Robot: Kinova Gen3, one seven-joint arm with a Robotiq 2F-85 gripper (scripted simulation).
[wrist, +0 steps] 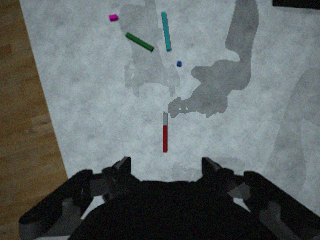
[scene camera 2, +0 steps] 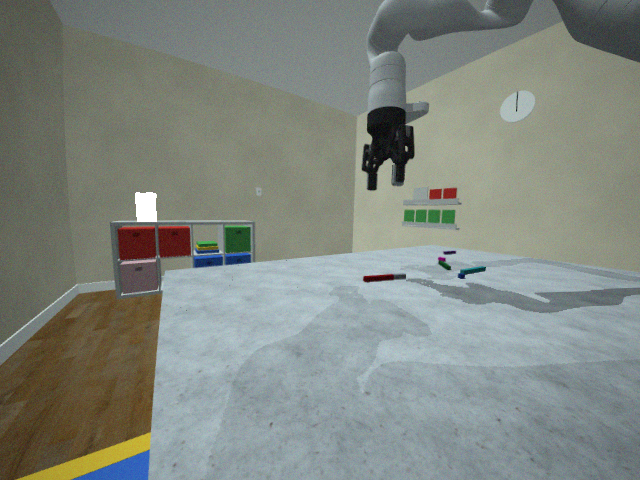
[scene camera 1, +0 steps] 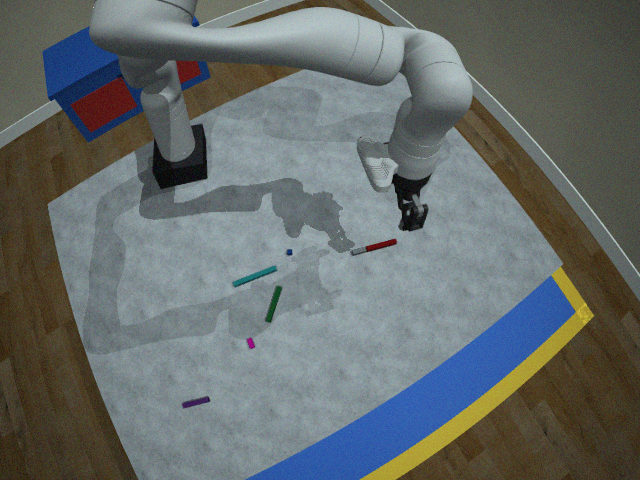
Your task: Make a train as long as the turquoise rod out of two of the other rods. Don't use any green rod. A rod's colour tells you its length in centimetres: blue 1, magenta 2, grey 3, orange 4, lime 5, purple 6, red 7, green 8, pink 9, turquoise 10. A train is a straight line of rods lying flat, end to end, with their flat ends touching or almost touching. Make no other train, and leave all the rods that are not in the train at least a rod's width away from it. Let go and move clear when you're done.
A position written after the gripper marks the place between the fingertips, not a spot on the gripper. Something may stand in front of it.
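The scene shows the gripper [scene camera 2: 383, 188], which scene camera 1 shows too, with the gripper [scene camera 1: 395, 204] in sight there, while the wrist view has the gripper [wrist: 166, 164] as well.
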